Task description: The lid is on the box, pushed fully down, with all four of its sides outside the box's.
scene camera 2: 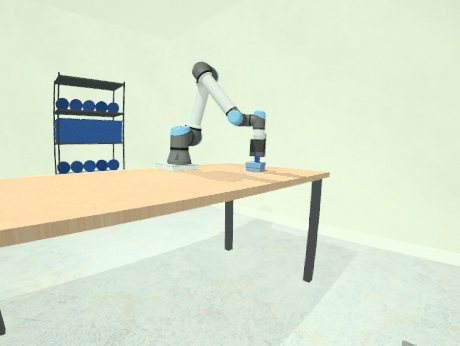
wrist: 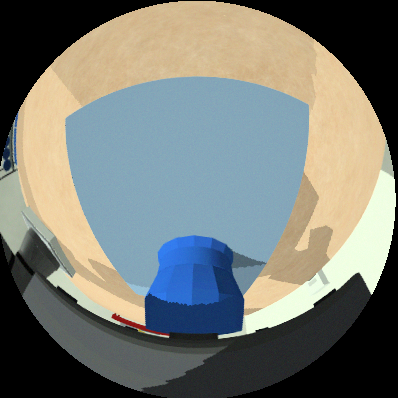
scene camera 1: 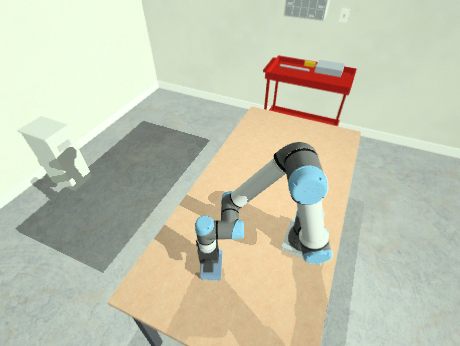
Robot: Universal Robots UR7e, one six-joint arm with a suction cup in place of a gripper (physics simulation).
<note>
In view: my suction cup (wrist: pixel 194 291) and a lid (wrist: pixel 210 156).
</note>
